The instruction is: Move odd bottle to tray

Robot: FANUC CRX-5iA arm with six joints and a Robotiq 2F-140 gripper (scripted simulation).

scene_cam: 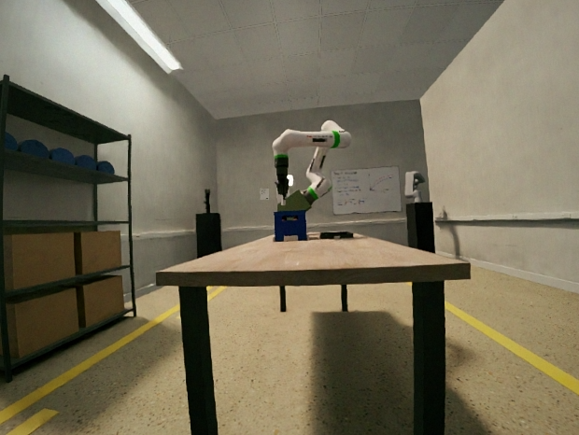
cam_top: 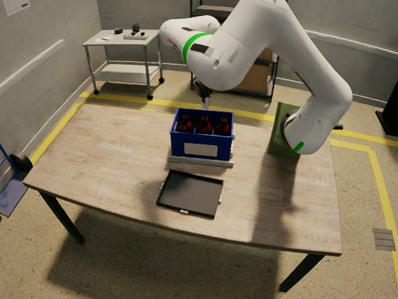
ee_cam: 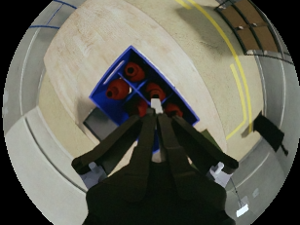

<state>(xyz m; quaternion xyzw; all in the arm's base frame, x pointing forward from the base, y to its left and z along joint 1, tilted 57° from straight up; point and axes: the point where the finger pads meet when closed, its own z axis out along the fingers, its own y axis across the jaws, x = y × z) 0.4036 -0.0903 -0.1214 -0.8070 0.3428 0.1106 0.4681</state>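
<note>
My hand is 170 mm above the blue crate and 40 mm to the right of it. Also, from my hand: dark tray 320 mm to the left, 240 mm below; bottle 170 mm below.
</note>
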